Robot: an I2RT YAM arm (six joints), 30 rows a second.
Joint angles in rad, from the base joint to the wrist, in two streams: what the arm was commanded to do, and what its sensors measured. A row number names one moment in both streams.
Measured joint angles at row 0: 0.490, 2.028, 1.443, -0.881, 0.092, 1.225
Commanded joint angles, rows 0 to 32: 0.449, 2.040, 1.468, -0.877, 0.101, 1.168; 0.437, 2.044, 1.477, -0.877, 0.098, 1.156; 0.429, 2.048, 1.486, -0.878, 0.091, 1.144; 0.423, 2.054, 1.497, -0.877, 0.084, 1.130; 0.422, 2.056, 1.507, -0.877, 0.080, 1.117; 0.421, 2.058, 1.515, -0.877, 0.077, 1.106; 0.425, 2.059, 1.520, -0.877, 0.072, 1.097; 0.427, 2.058, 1.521, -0.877, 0.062, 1.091; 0.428, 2.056, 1.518, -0.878, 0.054, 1.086; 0.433, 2.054, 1.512, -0.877, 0.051, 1.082; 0.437, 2.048, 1.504, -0.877, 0.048, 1.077; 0.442, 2.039, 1.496, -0.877, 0.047, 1.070; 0.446, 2.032, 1.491, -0.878, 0.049, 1.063; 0.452, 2.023, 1.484, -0.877, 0.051, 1.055; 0.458, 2.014, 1.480, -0.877, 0.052, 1.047; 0.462, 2.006, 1.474, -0.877, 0.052, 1.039; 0.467, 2.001, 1.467, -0.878, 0.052, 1.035; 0.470, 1.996, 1.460, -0.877, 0.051, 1.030; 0.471, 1.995, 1.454, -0.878, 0.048, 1.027; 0.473, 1.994, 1.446, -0.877, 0.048, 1.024; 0.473, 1.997, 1.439, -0.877, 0.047, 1.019; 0.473, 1.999, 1.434, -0.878, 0.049, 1.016; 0.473, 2.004, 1.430, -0.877, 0.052, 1.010; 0.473, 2.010, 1.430, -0.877, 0.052, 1.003; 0.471, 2.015, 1.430, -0.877, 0.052, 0.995; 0.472, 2.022, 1.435, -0.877, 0.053, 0.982; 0.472, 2.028, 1.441, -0.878, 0.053, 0.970; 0.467, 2.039, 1.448, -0.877, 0.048, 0.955; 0.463, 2.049, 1.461, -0.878, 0.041, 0.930; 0.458, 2.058, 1.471, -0.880, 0.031, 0.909; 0.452, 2.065, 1.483, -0.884, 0.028, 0.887; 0.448, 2.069, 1.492, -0.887, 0.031, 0.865; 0.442, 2.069, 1.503, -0.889, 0.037, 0.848
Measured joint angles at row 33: 0.459, 2.041, 1.464, -0.883, 0.038, 0.925
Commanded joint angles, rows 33 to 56: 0.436, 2.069, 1.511, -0.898, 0.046, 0.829; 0.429, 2.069, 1.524, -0.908, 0.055, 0.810; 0.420, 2.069, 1.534, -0.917, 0.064, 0.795; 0.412, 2.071, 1.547, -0.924, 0.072, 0.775; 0.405, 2.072, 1.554, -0.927, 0.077, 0.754; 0.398, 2.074, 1.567, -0.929, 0.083, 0.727; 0.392, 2.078, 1.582, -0.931, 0.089, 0.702; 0.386, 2.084, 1.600, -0.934, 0.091, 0.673; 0.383, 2.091, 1.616, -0.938, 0.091, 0.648; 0.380, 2.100, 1.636, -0.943, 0.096, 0.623; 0.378, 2.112, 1.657, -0.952, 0.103, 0.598; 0.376, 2.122, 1.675, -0.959, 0.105, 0.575; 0.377, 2.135, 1.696, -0.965, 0.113, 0.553; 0.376, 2.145, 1.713, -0.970, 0.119, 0.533; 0.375, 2.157, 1.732, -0.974, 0.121, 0.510; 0.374, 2.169, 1.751, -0.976, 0.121, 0.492; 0.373, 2.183, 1.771, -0.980, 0.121, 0.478; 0.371, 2.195, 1.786, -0.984, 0.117, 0.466; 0.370, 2.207, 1.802, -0.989, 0.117, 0.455; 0.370, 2.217, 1.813, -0.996, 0.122, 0.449; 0.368, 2.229, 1.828, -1.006, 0.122, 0.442; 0.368, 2.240, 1.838, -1.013, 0.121, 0.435; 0.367, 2.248, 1.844, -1.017, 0.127, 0.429; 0.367, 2.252, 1.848, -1.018, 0.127, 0.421
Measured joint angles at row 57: 0.372, 2.228, 1.810, -0.988, 0.104, 0.473
